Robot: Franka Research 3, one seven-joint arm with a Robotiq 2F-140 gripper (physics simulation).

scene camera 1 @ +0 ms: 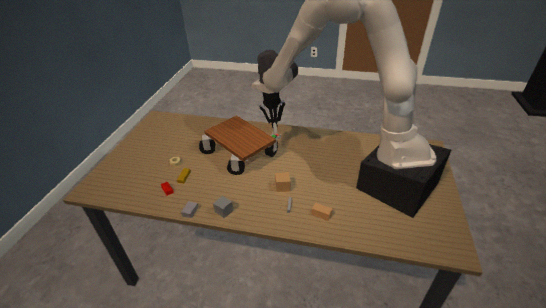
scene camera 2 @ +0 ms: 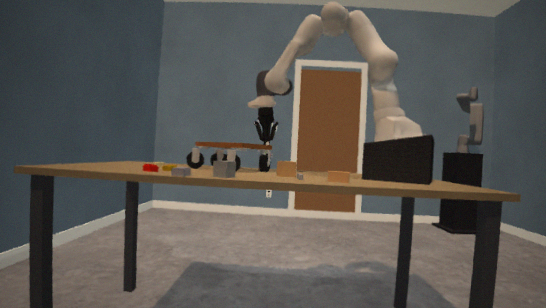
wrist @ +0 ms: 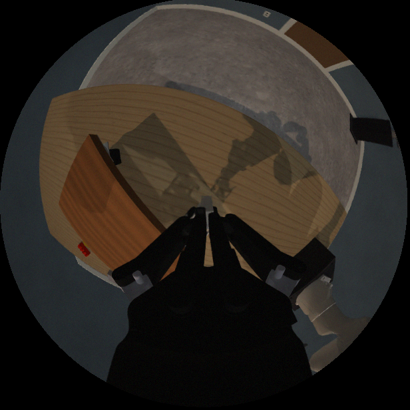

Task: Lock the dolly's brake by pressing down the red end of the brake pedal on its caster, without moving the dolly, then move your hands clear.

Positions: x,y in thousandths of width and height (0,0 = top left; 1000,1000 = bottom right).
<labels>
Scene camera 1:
dolly: 444,453
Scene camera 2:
dolly: 358,518
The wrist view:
my gripper: 504,496
dolly: 245,501
</labels>
